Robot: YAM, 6 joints.
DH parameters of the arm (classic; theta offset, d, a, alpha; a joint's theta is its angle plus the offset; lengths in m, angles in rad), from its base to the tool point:
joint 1: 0 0.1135 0.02 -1.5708
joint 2: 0 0 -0.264 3.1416
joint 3: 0.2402 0 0.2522 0
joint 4: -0.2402 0 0.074 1.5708
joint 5: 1.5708 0 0 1.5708
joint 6: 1.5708 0.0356 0 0
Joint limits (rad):
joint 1: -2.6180..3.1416
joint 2: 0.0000..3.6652
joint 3: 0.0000..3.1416
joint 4: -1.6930..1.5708
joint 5: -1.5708..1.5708
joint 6: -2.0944..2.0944
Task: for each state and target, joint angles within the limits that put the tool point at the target. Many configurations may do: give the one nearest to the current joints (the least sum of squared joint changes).
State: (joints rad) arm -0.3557 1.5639 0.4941 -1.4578 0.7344 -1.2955
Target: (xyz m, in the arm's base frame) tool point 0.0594 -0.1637 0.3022
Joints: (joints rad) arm -1.0627 1.1804 1.1028 -1.4567 0.8933 -1.2955
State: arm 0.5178 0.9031 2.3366 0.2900 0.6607 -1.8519
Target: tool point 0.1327 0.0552 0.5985
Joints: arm 0.5551 1.0805 1.6849 0.0747 0.7033 -1.8519
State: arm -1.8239 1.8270 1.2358 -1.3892 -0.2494 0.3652
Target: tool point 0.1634 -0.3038 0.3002
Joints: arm -1.1106 1.7539 1.6389 -1.2075 -0.3285 0.3652
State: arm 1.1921 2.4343 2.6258 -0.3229 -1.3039 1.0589
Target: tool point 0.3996 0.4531 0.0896
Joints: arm 0.7937 2.9421 2.5874 -0.2152 -1.1723 1.0589
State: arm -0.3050 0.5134 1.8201 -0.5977 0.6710 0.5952
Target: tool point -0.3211 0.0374 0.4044
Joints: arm -0.1920 0.0000 1.9101 -0.9817 0.7615 0.5952
